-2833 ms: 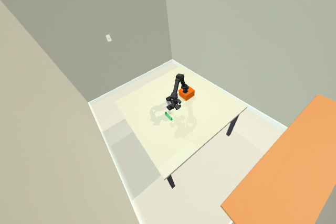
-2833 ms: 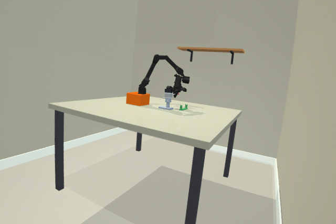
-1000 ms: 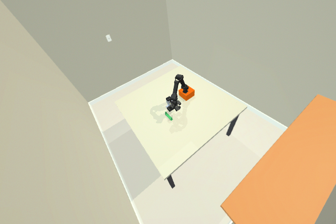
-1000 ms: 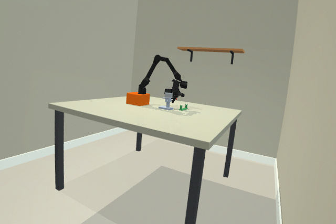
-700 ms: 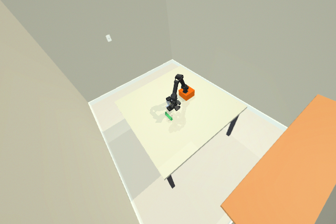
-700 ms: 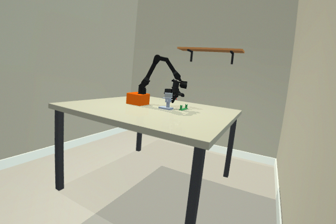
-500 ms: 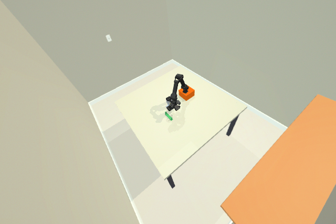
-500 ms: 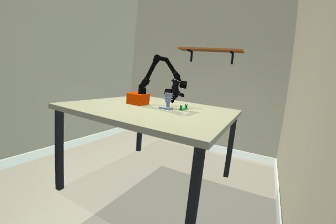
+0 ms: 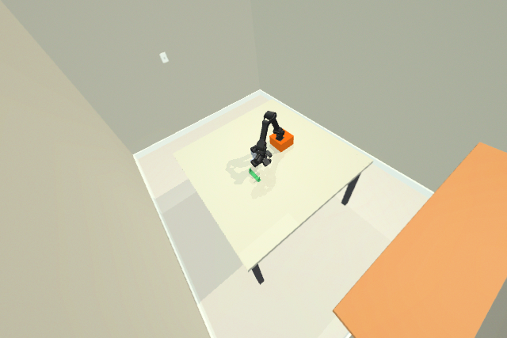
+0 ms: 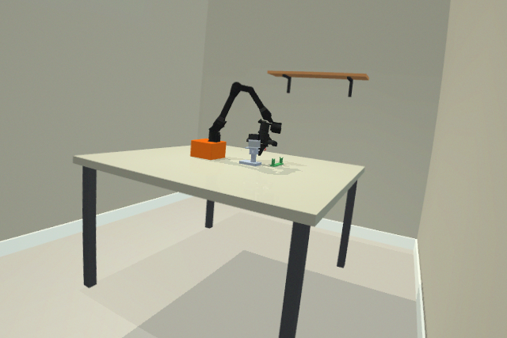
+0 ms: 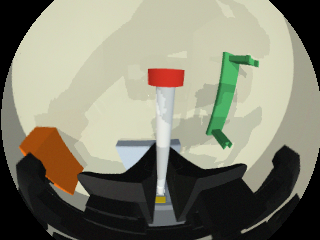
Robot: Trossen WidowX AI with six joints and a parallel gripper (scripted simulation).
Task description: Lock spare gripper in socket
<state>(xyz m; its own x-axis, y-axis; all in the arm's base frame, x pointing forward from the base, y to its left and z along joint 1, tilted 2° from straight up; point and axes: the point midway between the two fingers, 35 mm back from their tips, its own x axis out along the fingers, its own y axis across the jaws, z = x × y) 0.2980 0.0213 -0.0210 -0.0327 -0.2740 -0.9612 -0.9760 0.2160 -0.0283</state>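
Right now my gripper tip is 7 cm to the left of the grey mount and 3 cm past it. Also, from my gripper tip: spare gripper (8 cm above, 7 cm to the right, 2 cm behind).
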